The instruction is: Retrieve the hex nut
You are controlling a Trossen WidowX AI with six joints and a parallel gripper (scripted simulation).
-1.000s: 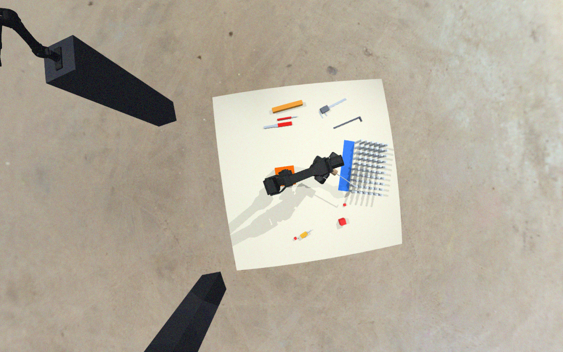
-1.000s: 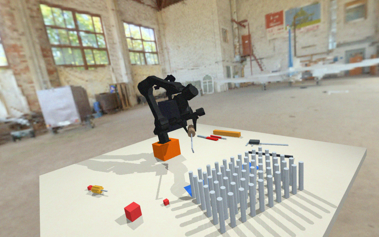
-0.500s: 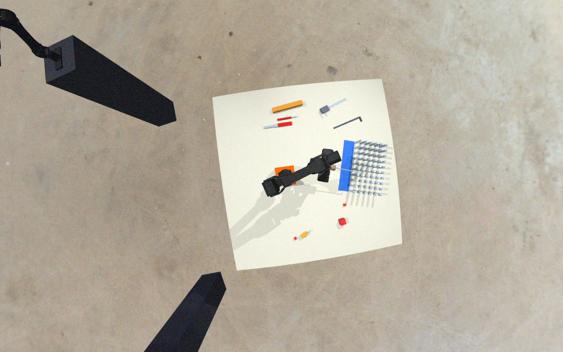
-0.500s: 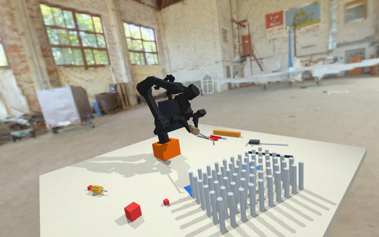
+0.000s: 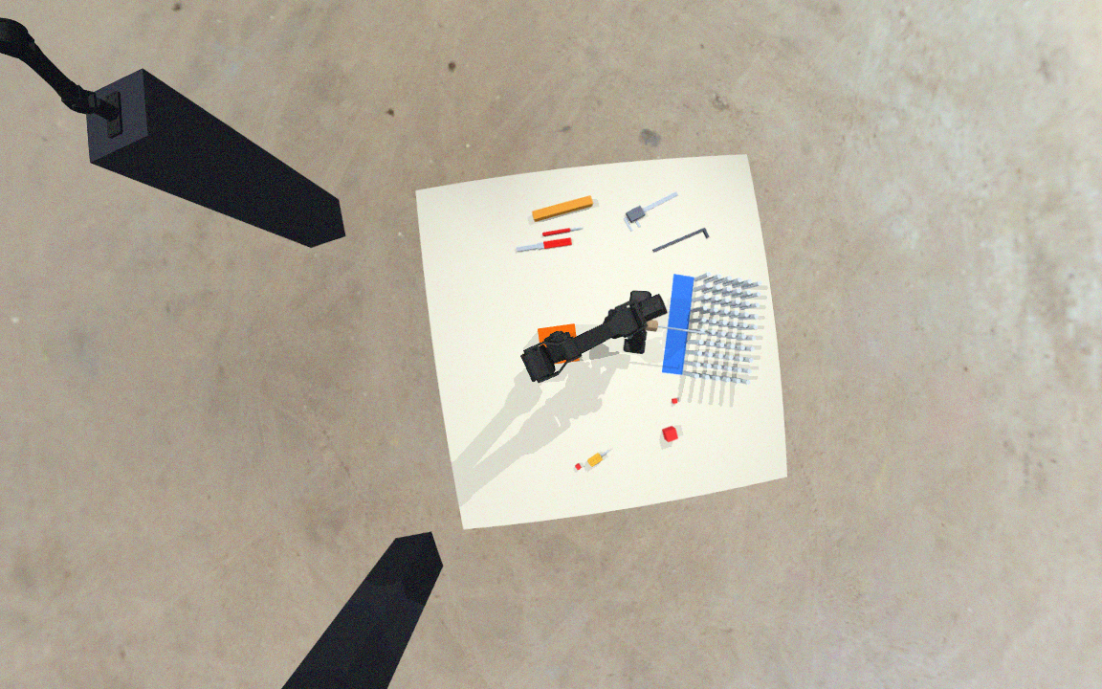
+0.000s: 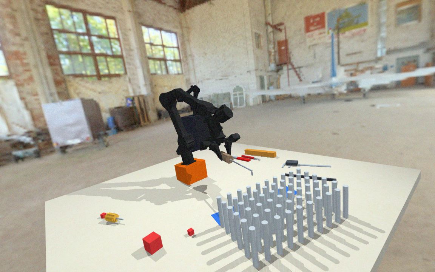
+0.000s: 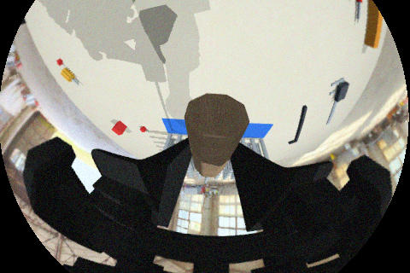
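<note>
Right now my gripper tip is 17 cm short of the blue taped strip, 4 cm to the left of it and 15 cm above it. Also, from my gripper tip: small yellow screwdriver (24 cm behind, 43 cm to the right, 13 cm below); orange bar (14 cm behind, 48 cm to the left, 13 cm below).
</note>
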